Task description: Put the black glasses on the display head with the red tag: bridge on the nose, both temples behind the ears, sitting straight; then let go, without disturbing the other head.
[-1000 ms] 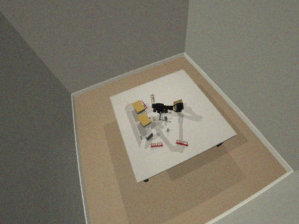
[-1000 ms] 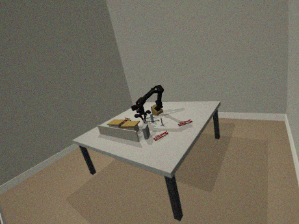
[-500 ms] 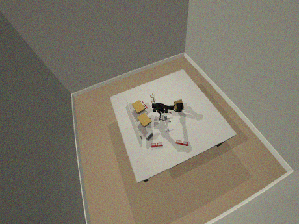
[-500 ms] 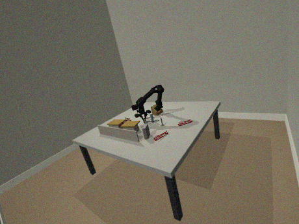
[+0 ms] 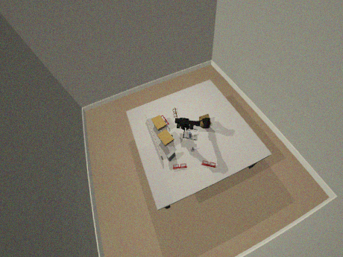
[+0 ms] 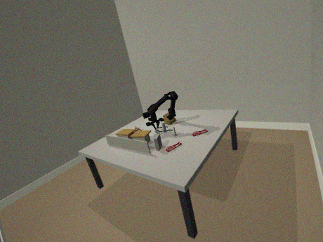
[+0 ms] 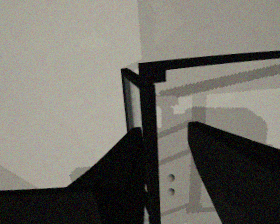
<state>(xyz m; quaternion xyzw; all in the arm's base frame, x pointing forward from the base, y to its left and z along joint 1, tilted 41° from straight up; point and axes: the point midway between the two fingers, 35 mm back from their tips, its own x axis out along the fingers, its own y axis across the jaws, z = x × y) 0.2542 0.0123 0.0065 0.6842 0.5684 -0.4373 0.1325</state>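
Right now my gripper tip is 2 cm past the pale blue piece, 9 cm to the right of it and 2 cm below it. Round my gripper tip: grey block (25 cm ahead, 26 cm to the left, 2 cm above); then upright post (1 cm ahead, 25 cm to the left, 1 cm below); then long base (38 cm ahead, 5 cm to the right, 2 cm above).
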